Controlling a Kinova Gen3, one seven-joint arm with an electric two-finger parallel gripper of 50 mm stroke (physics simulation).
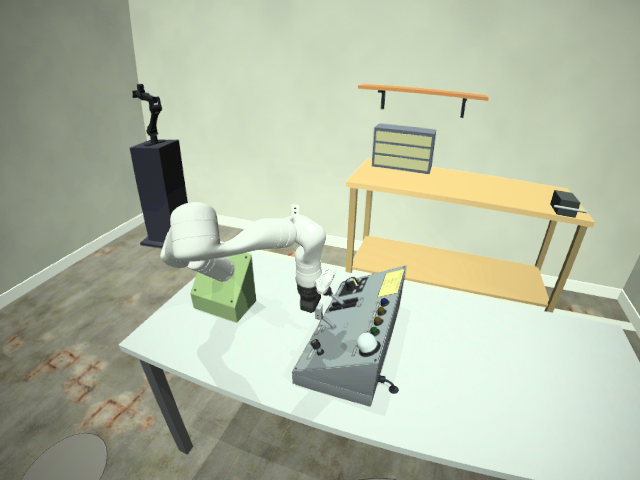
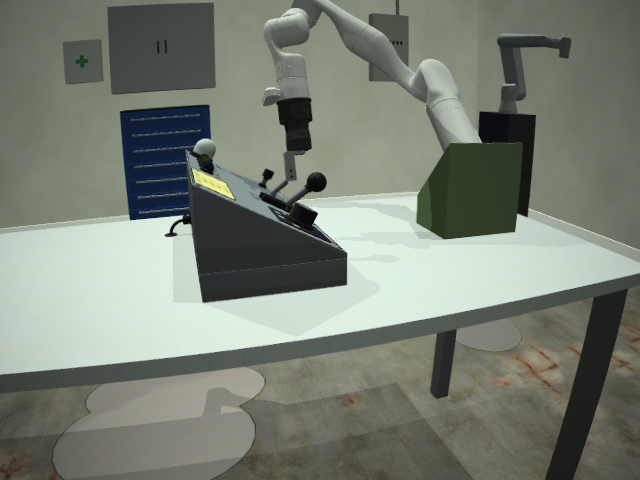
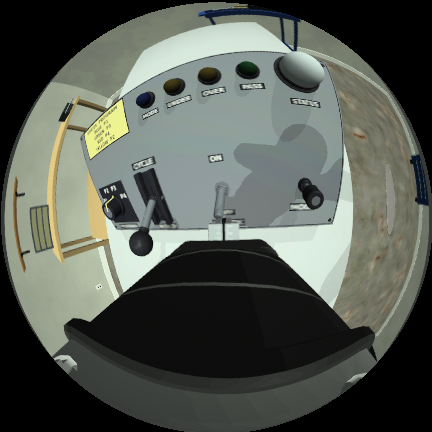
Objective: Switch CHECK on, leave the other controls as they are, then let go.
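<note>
A grey sloped console stands on the table. The slim grey toggle lever sits below an ON label and leans toward the console's low edge, away from ON. Its name plate is mostly hidden, so CHECK cannot be read. My gripper is shut, with a thin seam and no object visible between the fingers. The fingertips are right at the lever's free end, on its low side; contact cannot be told for certain.
The ball-knobbed CYCLE lever and a rotary knob are on one side of my fingers. A black toggle is on the other. Lamps and a white dome line the high edge.
</note>
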